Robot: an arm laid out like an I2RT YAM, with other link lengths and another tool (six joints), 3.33 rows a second.
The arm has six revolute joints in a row. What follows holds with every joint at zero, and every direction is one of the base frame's.
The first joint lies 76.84 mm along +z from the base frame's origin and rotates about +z.
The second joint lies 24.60 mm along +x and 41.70 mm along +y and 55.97 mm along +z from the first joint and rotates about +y.
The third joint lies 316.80 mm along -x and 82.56 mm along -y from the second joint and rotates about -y.
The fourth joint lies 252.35 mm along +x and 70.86 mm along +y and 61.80 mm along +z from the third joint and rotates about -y.
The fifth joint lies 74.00 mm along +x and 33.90 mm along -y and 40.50 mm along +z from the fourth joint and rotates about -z.
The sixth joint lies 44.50 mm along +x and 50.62 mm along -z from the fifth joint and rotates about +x.
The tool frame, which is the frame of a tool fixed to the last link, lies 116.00 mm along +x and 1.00 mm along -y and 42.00 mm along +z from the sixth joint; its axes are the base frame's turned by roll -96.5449, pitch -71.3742 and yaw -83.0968 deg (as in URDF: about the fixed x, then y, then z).
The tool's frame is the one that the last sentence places.
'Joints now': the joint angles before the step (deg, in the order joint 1, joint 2, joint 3, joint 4, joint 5, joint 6). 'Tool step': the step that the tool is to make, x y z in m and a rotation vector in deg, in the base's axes. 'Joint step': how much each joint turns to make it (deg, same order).
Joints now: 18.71, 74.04, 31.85, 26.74, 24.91, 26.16
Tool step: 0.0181, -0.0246, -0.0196, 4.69, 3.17, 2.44
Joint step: -8.47, 2.93, 0.64, -0.30, -11.98, 2.08
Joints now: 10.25, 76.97, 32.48, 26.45, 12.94, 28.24
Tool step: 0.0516, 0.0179, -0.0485, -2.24, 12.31, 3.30
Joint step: -0.09, 13.07, 10.63, -9.79, -3.08, -1.43
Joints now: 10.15, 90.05, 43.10, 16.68, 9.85, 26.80
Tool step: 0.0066, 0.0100, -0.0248, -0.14, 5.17, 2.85
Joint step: 0.08, 3.37, 1.98, -3.60, -2.75, -0.85
